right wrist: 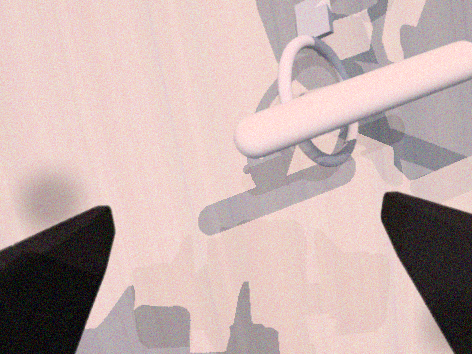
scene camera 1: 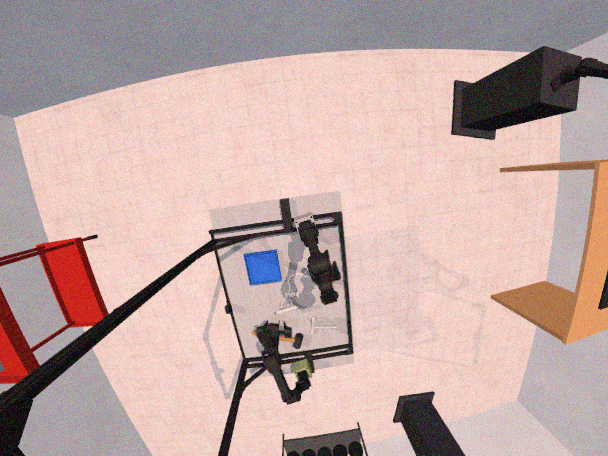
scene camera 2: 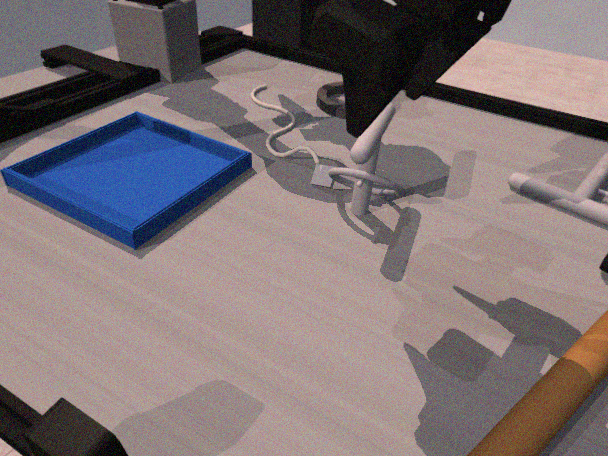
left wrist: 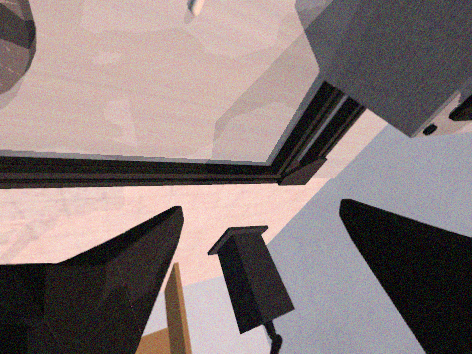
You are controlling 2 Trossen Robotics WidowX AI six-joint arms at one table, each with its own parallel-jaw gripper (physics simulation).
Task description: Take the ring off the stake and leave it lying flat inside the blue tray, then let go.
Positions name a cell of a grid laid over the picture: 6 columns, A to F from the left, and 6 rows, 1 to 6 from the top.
Labels:
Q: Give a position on a blue tray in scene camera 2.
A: B3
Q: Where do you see a hammer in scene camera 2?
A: F6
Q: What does the pale cylinder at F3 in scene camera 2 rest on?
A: The table.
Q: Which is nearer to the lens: the pale ring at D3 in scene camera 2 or the pale cylinder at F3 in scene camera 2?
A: The pale ring.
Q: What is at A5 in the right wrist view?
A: My right gripper.

